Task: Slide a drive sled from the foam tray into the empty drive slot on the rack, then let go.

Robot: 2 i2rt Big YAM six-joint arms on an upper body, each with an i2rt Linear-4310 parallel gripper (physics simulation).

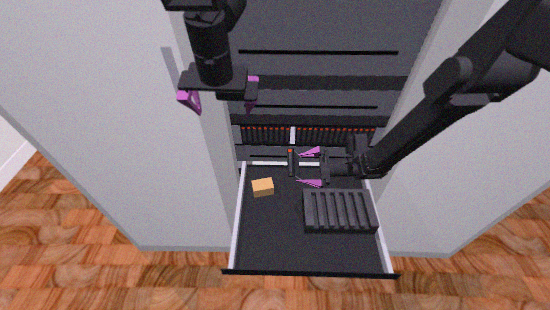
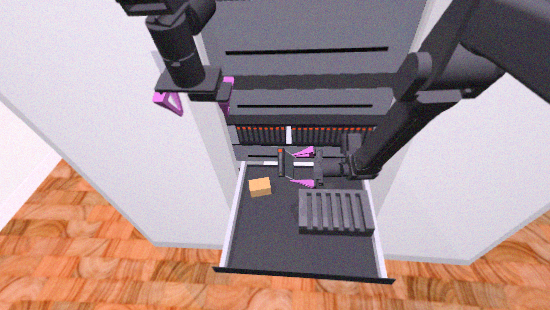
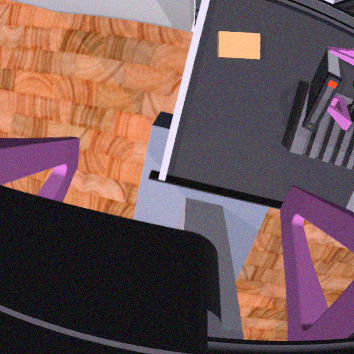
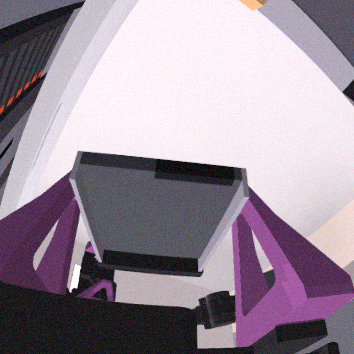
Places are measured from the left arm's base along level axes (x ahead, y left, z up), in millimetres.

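Pixels of known places: left gripper, fingertip midpoint: (image 1: pixel 224 114) (image 2: pixel 204 115) (image 3: pixel 185 174); right gripper, fingertip midpoint: (image 1: pixel 295 168) (image 2: pixel 289 168) (image 3: pixel 317 70) (image 4: pixel 158 182).
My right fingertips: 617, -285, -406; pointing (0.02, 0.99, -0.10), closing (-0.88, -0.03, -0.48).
Observation:
For each thing: its top centre in the pictures, then the offset to it from my right fingertips, as dx, dy, dz. "*": a spot on its surface instead.
- drive sled, top centre: (image 4: pixel 104 281) (image 3: pixel 347 90) (image 2: pixel 286 149) (image 1: pixel 296 149) -19, +4, +106
- rack's drive row, surface spot: (image 2: pixel 325 136) (image 1: pixel 329 136) * +110, -110, +30
- foam tray, top centre: (image 3: pixel 347 133) (image 2: pixel 334 207) (image 1: pixel 339 206) -80, -137, -85
- orange-tan block, top centre: (image 3: pixel 239 44) (image 1: pixel 262 184) (image 2: pixel 259 183) +8, +106, -100
The drive sled (image 1: pixel 291 162) (image 2: pixel 281 162) (image 3: pixel 322 92) (image 4: pixel 162 215) is a thin dark box with an orange-red mark. My right gripper (image 1: pixel 298 167) (image 2: pixel 292 167) (image 4: pixel 158 182) is shut on it, a fingertip at each end of its broad grey face. It hangs in front of the rack, over the drawer's back. A pale upright gap (image 1: pixel 292 135) (image 2: pixel 288 135) shows in the rack's drive row (image 1: pixel 330 136) (image 2: pixel 325 136). The foam tray (image 1: pixel 340 229) (image 2: pixel 335 230) (image 3: pixel 297 142) has parallel slots. My left gripper (image 1: pixel 224 113) (image 2: pixel 204 114) (image 3: pixel 185 174) is open and empty at the upper left.
The pulled-out drawer (image 1: pixel 310 274) (image 2: pixel 305 275) (image 3: pixel 182 100) holds the foam tray at its right and an orange-tan block (image 1: pixel 262 187) (image 2: pixel 260 187) (image 3: pixel 239 45) (image 4: pixel 252 4) at its left. Pale cabinet panels (image 1: pixel 100 125) (image 2: pixel 90 125) stand on both sides.

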